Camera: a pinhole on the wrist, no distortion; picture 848 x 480 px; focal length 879.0 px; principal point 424.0 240.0 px. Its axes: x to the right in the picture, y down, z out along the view. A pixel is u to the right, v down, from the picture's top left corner.
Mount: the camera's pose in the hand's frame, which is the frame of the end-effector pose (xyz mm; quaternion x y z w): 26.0 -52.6 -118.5 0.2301 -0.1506 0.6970 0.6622
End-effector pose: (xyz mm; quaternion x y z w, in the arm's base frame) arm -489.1 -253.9 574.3 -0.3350 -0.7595 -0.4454 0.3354
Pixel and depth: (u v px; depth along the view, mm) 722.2 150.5 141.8
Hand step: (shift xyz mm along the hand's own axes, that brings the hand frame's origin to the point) 56.7 -83.4 25.5
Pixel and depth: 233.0 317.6 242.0
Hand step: 35.0 -223.7 61.6
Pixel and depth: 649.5 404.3 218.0
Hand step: 11.1 -120.2 99.5
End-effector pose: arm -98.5 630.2 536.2 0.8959 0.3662 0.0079 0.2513
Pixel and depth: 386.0 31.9 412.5
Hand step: 173.3 -272.6 213.1
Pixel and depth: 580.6 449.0 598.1
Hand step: -44.4 -280.5 458.0
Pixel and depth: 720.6 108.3 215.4
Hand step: 82.9 -98.9 99.1
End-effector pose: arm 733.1 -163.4 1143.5 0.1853 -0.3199 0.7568 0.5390
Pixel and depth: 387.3 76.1 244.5
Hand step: 101.1 -183.6 79.4
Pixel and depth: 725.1 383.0 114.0
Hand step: 20.8 -79.4 0.3
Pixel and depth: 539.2 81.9 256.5
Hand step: 102.3 -152.3 112.3
